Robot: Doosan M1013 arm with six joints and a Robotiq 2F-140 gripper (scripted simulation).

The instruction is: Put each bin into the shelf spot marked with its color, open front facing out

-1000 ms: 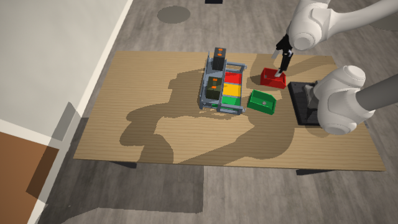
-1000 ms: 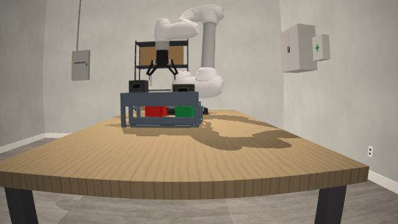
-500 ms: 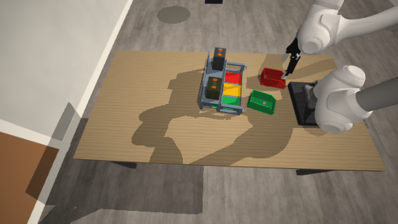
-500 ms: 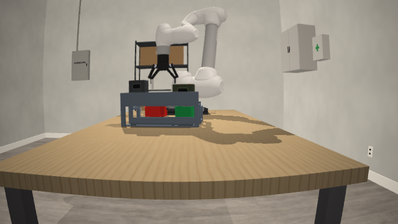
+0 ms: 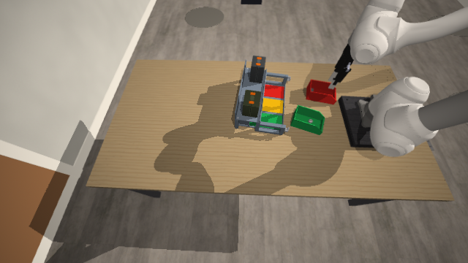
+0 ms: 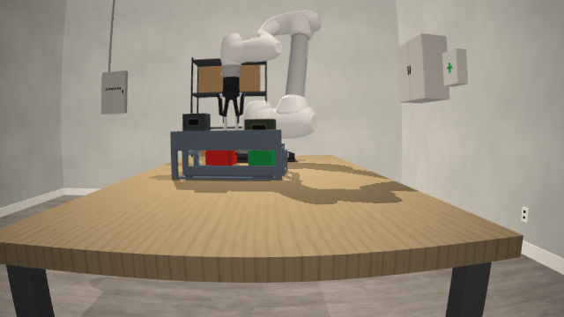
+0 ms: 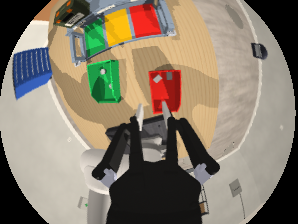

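Now: hand 1 cm past the red bin, 5 cm to the left of it and 15 cm above it. Also, from my hand: green bin: 8 cm ahead, 17 cm to the left, 15 cm below.
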